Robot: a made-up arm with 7 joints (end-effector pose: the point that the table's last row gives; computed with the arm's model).
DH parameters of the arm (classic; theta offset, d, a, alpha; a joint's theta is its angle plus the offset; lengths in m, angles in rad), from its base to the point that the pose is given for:
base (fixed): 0 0.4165 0.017 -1.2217
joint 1: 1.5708 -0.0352 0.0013 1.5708
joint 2: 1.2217 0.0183 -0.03 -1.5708
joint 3: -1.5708 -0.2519 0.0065 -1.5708
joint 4: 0 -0.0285 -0.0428 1.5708
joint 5: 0 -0.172 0.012 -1.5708
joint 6: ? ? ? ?
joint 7: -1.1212 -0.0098 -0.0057 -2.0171
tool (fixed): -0.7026 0.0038 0 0
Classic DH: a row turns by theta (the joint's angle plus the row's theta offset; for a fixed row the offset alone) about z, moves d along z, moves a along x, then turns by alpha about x.
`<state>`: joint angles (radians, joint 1 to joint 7).
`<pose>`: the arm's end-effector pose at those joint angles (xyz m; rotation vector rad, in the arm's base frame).
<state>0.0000 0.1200 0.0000 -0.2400 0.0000 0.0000 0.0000</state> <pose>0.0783 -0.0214 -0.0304 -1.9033 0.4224 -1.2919</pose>
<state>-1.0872 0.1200 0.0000 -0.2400 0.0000 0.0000 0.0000</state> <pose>0.4108 -0.1155 0.2281 -0.9558 0.2226 -2.2766</pose>
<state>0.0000 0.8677 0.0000 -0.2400 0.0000 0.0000 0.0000</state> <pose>0.0783 0.2704 0.0929 -1.2666 0.7774 -0.9422</pose>
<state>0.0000 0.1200 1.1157 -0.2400 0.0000 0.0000 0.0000</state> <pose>0.0639 0.0229 -0.0250 -1.5951 -0.6407 -0.6317</pose>
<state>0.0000 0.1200 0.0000 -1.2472 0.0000 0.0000 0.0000</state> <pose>0.2134 -0.0352 0.0835 -1.0228 0.0043 -2.0990</pose>
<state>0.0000 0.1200 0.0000 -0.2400 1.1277 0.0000 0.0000</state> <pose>0.0431 0.0014 -0.0363 -1.7763 -0.8062 -0.7137</pose>
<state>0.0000 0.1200 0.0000 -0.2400 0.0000 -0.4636 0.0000</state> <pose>0.0781 -0.0229 -0.0184 -1.5364 0.2355 -1.7080</pose>
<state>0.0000 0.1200 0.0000 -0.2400 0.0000 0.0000 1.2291</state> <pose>0.0719 -0.0250 -0.0324 -1.7429 -0.9066 -0.6529</pose>
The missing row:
joint 6: 0 0.0111 0.0229 1.5708
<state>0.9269 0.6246 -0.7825 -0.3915 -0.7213 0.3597 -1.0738</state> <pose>-0.3168 0.0805 0.1245 0.6732 -1.8573 0.2083</pose>
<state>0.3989 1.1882 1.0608 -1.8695 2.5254 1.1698 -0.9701</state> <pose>0.1348 0.2729 0.3922 0.7660 -0.3181 3.0201</pose>
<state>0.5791 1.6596 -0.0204 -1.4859 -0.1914 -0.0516 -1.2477</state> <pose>0.1202 0.2695 0.2828 0.6001 2.9381 -0.5507</pose>
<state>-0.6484 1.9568 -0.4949 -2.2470 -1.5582 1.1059 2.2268</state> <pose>0.2293 0.1278 0.4425 1.2643 0.1308 -2.4920</pose>
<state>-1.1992 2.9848 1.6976 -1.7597 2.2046 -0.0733 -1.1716</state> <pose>-0.2994 -0.0775 0.5144 -2.9083 -0.6321 0.5122</pose>
